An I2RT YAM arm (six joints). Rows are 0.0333 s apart.
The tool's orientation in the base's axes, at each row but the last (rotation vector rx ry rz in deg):
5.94 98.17 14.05
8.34 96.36 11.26
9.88 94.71 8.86
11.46 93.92 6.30
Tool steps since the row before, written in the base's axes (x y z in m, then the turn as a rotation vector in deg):
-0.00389 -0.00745 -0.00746 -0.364 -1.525 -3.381
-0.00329 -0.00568 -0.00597 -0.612 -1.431 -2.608
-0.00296 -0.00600 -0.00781 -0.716 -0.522 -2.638
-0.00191 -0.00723 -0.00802 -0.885 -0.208 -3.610
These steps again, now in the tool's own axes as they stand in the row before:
0.00626 -0.00862 -0.00356 3.003 -2.206 -0.046
0.00499 -0.00676 -0.00284 2.303 -1.944 -0.375
0.00664 -0.00752 -0.00224 2.527 -1.062 -0.478
0.00656 -0.00874 -0.00091 3.551 -0.952 -0.584

